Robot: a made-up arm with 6 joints. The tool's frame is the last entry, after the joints. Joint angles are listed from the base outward.
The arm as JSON. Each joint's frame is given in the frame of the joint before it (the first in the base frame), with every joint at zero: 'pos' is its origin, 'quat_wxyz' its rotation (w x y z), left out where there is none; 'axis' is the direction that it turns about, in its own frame. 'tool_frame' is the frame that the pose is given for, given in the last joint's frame.
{
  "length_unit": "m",
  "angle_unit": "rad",
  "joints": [
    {
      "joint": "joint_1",
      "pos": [
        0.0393,
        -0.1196,
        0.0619
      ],
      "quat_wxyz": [
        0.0,
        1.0,
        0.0,
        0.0
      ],
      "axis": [
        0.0,
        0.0,
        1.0
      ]
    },
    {
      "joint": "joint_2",
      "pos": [
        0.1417,
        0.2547,
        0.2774
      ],
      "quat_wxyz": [
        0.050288,
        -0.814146,
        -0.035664,
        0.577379
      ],
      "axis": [
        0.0,
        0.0,
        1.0
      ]
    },
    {
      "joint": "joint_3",
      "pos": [
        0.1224,
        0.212,
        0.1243
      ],
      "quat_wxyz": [
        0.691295,
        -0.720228,
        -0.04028,
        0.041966
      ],
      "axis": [
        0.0,
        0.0,
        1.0
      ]
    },
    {
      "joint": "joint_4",
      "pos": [
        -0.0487,
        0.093,
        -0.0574
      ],
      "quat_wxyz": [
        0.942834,
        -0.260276,
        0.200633,
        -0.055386
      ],
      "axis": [
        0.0,
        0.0,
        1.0
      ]
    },
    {
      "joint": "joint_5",
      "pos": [
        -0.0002,
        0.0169,
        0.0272
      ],
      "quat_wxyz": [
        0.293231,
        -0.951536,
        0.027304,
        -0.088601
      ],
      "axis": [
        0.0,
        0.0,
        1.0
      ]
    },
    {
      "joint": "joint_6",
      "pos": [
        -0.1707,
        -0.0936,
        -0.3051
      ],
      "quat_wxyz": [
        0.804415,
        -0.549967,
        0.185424,
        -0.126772
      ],
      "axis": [
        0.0,
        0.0,
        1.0
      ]
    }
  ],
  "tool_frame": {
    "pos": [
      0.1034,
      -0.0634,
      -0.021
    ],
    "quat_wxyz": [
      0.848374,
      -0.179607,
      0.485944,
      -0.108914
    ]
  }
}
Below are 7 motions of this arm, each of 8 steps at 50 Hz.
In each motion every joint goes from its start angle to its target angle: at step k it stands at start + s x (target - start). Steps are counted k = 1, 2, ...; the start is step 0. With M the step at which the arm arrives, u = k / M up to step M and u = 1 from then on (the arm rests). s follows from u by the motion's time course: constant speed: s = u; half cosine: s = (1 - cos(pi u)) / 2; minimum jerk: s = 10 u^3 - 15 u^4 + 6 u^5.
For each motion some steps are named. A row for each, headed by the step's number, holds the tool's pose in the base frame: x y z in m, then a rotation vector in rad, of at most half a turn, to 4 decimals.
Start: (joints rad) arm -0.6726 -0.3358 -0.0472 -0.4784 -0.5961 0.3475
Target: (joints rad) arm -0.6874 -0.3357 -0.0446 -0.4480 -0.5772 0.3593
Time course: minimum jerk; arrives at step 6
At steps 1, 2, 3, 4, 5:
1: 0.2573 0.2256 -0.1107 -0.2091 0.0196 0.6877
2: 0.2555 0.2264 -0.1100 -0.2080 0.0192 0.6934
3: 0.2524 0.2277 -0.1088 -0.2060 0.0186 0.7029
4: 0.2494 0.2290 -0.1076 -0.2040 0.0180 0.7124
5: 0.2476 0.2298 -0.1069 -0.2028 0.0177 0.7181

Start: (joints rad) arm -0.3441 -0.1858 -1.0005 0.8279 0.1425 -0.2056
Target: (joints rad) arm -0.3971 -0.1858 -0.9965 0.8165 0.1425 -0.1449
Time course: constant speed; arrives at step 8
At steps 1, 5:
1: 0.2538 0.1037 0.1592 0.7361 -0.2564 0.5466
5: 0.2469 0.1096 0.1621 0.7184 -0.2734 0.5738

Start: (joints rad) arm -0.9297 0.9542 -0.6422 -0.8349 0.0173 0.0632
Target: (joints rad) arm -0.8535 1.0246 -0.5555 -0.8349 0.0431 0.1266
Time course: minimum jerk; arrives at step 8
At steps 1, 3, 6, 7, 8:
1: -0.0288 0.2398 -0.3346 -0.2364 -1.9408 1.1594
3: -0.0183 0.2373 -0.3497 -0.2913 -1.9474 1.1594
6: 0.0075 0.2291 -0.3853 -0.4233 -1.9591 1.1603
7: 0.0112 0.2277 -0.3903 -0.4420 -1.9603 1.1605
8: 0.0119 0.2274 -0.3912 -0.4454 -1.9605 1.1605

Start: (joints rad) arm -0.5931 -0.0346 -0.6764 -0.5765 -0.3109 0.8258
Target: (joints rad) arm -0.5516 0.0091 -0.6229 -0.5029 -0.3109 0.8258
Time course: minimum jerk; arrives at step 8
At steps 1, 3, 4, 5, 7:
1: 0.2668 0.2823 0.0215 -0.7323 -1.2448 0.3829
3: 0.2646 0.2825 0.0105 -0.7406 -1.2245 0.4053
4: 0.2627 0.2825 0.0009 -0.7477 -1.2065 0.4244
5: 0.2608 0.2823 -0.0086 -0.7548 -1.1880 0.4432
7: 0.2587 0.2820 -0.0196 -0.7627 -1.1661 0.4644

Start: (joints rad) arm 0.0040 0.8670 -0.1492 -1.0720 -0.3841 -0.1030
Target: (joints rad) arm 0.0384 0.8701 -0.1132 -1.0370 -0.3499 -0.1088
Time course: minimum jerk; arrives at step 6
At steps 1, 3, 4, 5, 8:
1: 0.3932 -0.0368 -0.4016 -1.1380 -0.8083 0.1570
3: 0.3917 -0.0459 -0.4074 -1.1436 -0.7804 0.1500
4: 0.3906 -0.0516 -0.4110 -1.1467 -0.7630 0.1455
5: 0.3899 -0.0550 -0.4132 -1.1485 -0.7526 0.1427
8: 0.3898 -0.0556 -0.4136 -1.1489 -0.7504 0.1421

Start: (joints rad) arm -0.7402 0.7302 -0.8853 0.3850 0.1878 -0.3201
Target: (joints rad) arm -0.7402 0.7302 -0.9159 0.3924 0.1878 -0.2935
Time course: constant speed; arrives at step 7
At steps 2, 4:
2: -0.0136 0.2215 -0.2665 0.0603 -0.5484 1.2482
4: -0.0162 0.2214 -0.2646 0.0601 -0.5597 1.2544

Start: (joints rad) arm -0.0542 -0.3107 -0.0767 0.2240 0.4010 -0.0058
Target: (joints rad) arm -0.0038 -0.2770 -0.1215 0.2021 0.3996 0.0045
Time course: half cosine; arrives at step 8
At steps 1, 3, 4, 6, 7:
1: 0.4281 -0.0094 0.0357 0.4178 -0.2672 -0.1332
3: 0.4290 -0.0129 0.0363 0.4016 -0.2883 -0.1437
4: 0.4297 -0.0154 0.0367 0.3901 -0.3030 -0.1511
6: 0.4308 -0.0198 0.0376 0.3684 -0.3301 -0.1647
7: 0.4311 -0.0212 0.0378 0.3617 -0.3383 -0.1688

